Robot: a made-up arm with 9 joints. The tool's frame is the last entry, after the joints.
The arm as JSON. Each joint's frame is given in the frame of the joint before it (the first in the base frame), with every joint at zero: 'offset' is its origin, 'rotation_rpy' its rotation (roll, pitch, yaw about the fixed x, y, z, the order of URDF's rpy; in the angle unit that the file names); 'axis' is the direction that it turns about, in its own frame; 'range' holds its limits. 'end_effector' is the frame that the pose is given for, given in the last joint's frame.
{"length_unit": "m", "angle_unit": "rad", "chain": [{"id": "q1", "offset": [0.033, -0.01, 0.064], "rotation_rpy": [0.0, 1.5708, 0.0], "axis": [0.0, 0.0, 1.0], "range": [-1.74, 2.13]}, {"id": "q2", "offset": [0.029, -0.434, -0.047], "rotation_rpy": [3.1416, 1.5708, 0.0], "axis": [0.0, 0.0, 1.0], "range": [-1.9, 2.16]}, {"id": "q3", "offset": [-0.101, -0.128, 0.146], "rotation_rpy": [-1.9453, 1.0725, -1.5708], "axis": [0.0, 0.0, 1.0], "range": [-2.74, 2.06]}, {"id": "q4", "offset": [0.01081, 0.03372, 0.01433], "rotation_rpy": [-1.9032, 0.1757, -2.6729], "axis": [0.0, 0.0, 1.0], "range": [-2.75, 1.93]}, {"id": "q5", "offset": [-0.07, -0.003, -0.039], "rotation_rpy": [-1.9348, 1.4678, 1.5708], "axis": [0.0, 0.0, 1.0], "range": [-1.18, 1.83]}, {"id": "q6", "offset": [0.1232, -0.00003, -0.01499], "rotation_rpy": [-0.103, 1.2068, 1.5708], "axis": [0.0, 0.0, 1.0], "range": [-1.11, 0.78]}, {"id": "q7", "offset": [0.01, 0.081, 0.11], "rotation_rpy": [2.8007, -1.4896, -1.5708], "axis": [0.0, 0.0, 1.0], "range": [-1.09, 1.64]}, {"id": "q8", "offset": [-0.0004, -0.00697, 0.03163], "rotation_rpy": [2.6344, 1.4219, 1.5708], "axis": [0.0, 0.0, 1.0], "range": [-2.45, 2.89]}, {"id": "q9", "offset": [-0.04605, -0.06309, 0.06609], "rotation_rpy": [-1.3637, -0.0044, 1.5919], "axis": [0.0, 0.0, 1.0], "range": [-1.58, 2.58]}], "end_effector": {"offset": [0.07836, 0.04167, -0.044], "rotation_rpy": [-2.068, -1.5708, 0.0]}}
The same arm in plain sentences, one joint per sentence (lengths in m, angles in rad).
The arm has nine revolute joints in a row. What follows holds with every joint at zero, and every direction is one of the base frame's.
The first joint sits 0.033 m along +x and 0.01 m along -y and 0.064 m along +z from the base frame's origin and turns about +x, from -1.74 to 2.13 rad.
The second joint sits 0.047 m along -x and 0.434 m along -y and 0.029 m along -z from the first joint and turns about +z, from -1.9 to 2.16 rad.
The third joint sits 0.101 m along +x and 0.128 m along +y and 0.146 m along +z from the second joint and turns about the direction (-0.930704, -0.321301, -0.174801), from -2.74 to 2.06 rad.
The fourth joint sits 0.001 m along -x and 0.027 m along -y and 0.027 m along -z from the third joint and turns about +y, from -2.75 to 1.93 rad.
The fifth joint sits 0.003 m along -x and 0.039 m along -y and 0.07 m along -z from the fourth joint and turns about the direction (-0.354097, -0.0366, -0.934492), from -1.18 to 1.83 rad.
The sixth joint sits 0.018 m along +x and 0.122 m along -y and 0.014 m along +z from the fifth joint and turns about -x, from -1.11 to 0.78 rad.
The seventh joint sits 0.11 m along -x and 0.081 m along +y and 0.01 m along +z from the sixth joint and turns about the direction (0.076502, -0.939319, -0.334407), from -1.09 to 1.64 rad.
The eighth joint sits 0.003 m along +x and 0.032 m along -y and 0.004 m along -z from the seventh joint and turns about the direction (-0.470614, -0.205706, 0.858025), from -2.45 to 2.89 rad.
The ninth joint sits 0.028 m along +x and 0.06 m along -y and 0.078 m along +z from the eighth joint and turns about the direction (0.0001, -1, 0), from -1.58 to 2.58 rad.
The tool frame, which is the frame that the pose is given for, sits 0.049 m along -x and 0.044 m along +y and 0.074 m along -z from the ninth joint; its axes are the base frame's turned by roll 3.1416, pitch 0 and yaw -1.5707 rad (as in URDF: about the fixed x, then y, then z).

